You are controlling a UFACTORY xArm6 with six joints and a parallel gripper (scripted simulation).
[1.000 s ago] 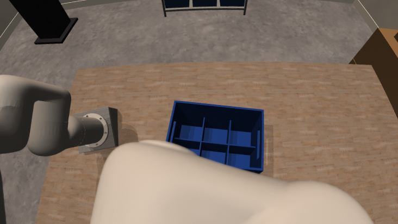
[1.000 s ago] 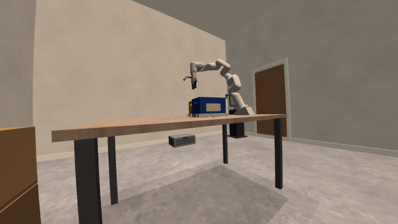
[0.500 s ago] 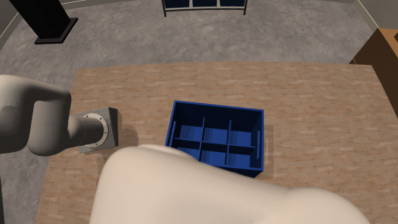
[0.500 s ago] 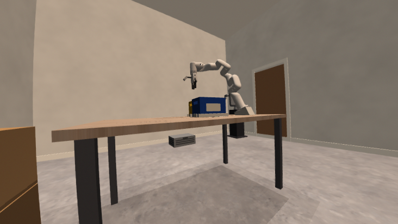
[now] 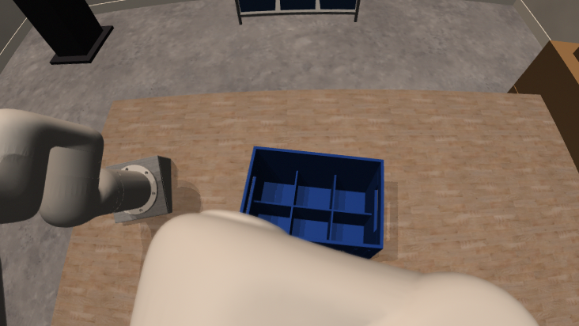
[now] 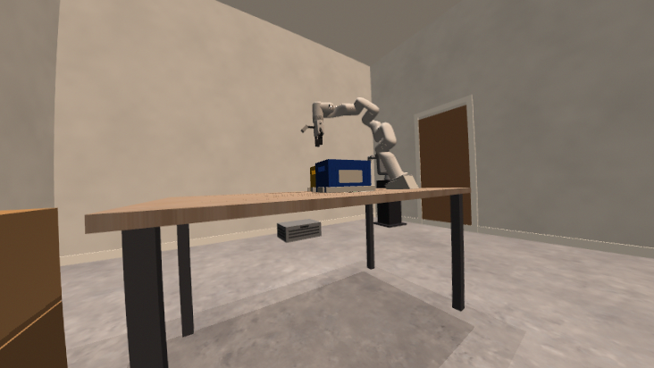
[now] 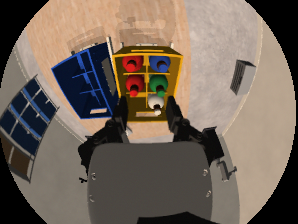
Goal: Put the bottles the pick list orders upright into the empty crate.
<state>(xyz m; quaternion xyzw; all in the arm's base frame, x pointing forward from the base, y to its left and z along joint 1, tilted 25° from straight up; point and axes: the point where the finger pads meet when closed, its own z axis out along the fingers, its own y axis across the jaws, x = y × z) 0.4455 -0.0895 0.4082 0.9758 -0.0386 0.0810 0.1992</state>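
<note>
The green-capped bottle is 250 mm below my hand, 100 mm behind it and 40 mm to the right of it. From my hand the other things lie so: yellow crate (250 mm below, 90 mm behind); red bottle (250 mm below, 40 mm to the left); blue bottle (250 mm below, 50 mm to the right, 10 mm behind).
</note>
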